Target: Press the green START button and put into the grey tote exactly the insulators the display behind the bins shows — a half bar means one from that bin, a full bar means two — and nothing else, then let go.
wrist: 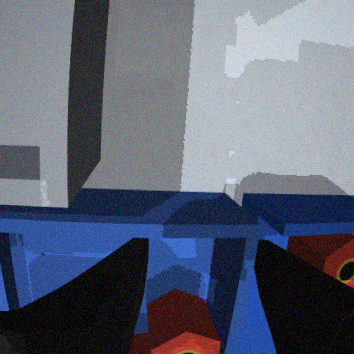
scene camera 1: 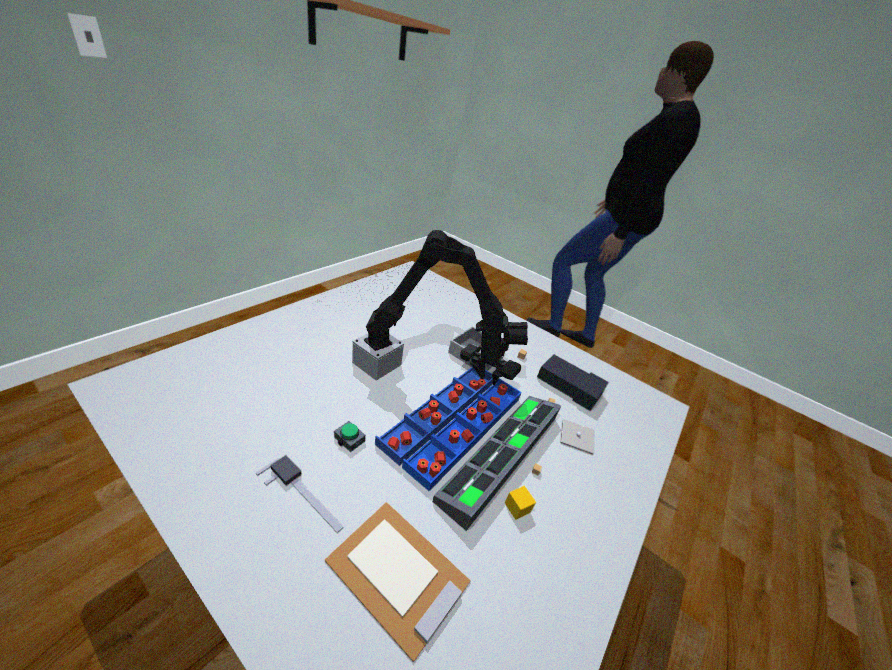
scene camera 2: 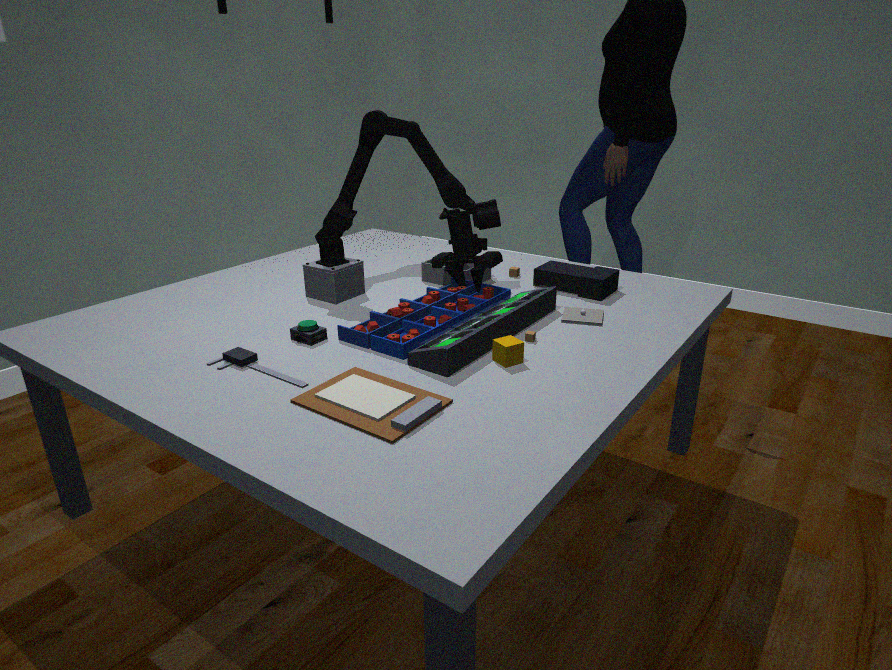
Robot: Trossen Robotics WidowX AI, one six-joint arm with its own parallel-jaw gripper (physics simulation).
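Note:
My gripper (scene camera 1: 489, 378) (scene camera 2: 469, 287) (wrist: 201, 248) points down, partly open and empty, low over the far end of the blue bins (scene camera 1: 392, 457) (scene camera 2: 392, 349). In the wrist view, a red insulator (wrist: 185, 315) lies in a bin, low between the fingers; another insulator (wrist: 345, 260) lies right, partly behind a finger. The grey tote (scene camera 1: 461, 346) (scene camera 2: 434, 272) (wrist: 86, 100) stands beyond the bins; its visible inside part in the wrist view is bare. The green START button (scene camera 1: 349, 431) (scene camera 2: 307, 325) sits left of the bins. The dark display (scene camera 1: 461, 513) (scene camera 2: 461, 354) shows a larger green bar at its far end and two smaller ones nearer.
A dark block (scene camera 1: 571, 382) (scene camera 2: 574, 279), a light plate (scene camera 1: 577, 437) (scene camera 2: 582, 315) and a yellow cube (scene camera 1: 519, 501) (scene camera 2: 508, 351) lie beyond the display. A caliper (scene camera 1: 286, 469) (scene camera 2: 240, 356) and a clipboard (scene camera 1: 360, 530) (scene camera 2: 338, 382) lie nearer. A person (scene camera 1: 656, 158) (scene camera 2: 641, 79) stands behind the table.

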